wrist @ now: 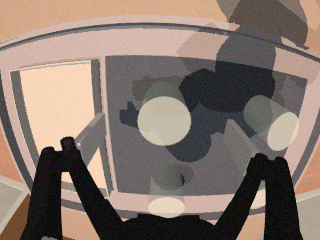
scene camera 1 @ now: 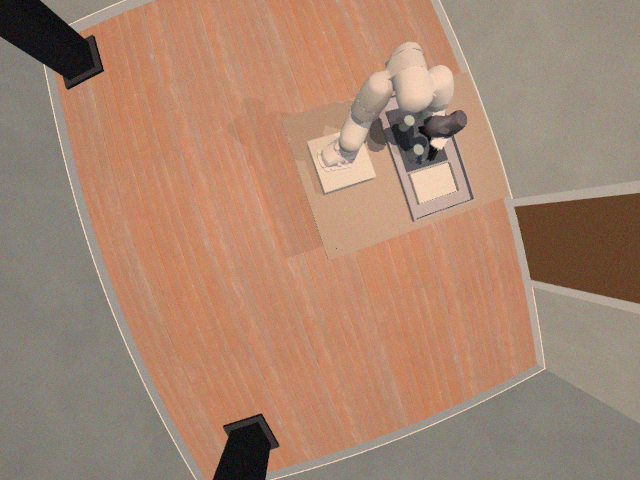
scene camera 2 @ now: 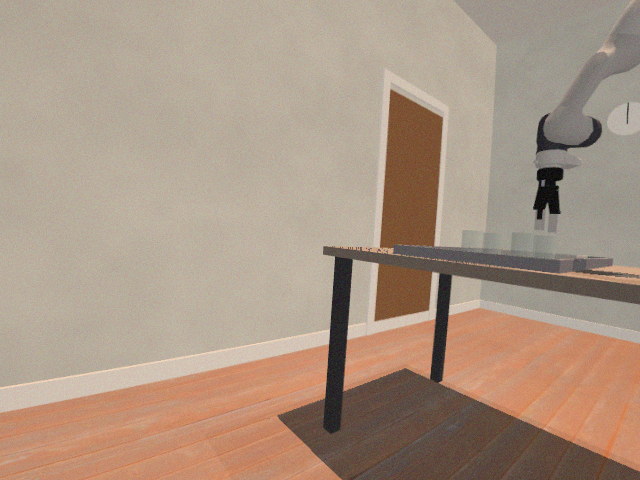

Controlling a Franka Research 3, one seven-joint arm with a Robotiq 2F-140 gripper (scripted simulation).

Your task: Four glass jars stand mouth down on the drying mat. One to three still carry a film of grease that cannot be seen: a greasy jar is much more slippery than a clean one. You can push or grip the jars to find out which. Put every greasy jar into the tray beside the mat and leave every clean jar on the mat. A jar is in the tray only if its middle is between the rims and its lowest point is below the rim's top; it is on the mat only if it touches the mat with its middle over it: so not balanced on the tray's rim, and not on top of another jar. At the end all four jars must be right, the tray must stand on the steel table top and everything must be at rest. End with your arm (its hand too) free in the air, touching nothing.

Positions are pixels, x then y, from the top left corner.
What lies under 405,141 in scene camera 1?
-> A drying mat.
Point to a tray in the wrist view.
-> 54,101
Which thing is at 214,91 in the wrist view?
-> A drying mat.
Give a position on a tray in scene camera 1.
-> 433,183
